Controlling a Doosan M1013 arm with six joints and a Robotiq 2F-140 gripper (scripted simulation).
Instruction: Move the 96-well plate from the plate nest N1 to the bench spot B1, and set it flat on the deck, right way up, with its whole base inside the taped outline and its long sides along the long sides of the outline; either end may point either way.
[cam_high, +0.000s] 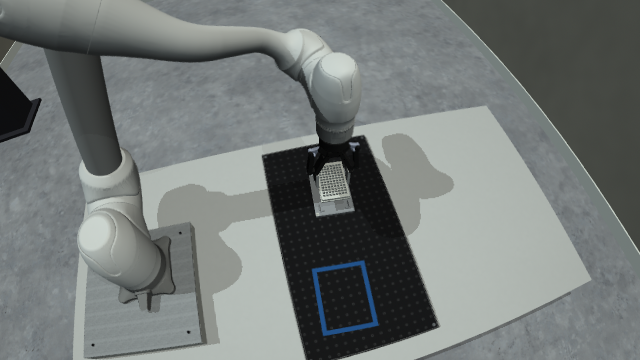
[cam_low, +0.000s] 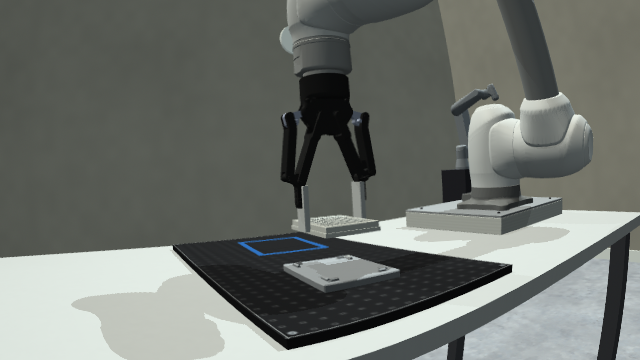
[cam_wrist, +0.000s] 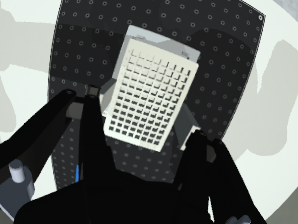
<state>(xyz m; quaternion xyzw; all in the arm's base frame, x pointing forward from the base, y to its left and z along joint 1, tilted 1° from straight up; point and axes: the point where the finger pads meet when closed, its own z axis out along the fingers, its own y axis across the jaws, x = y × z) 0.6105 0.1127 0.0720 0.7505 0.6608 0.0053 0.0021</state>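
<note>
Now: hand 1 cm to the right of the grey plate nest N1 and 9 cm above it. Round my hand: white 96-well plate (2 cm below).
</note>
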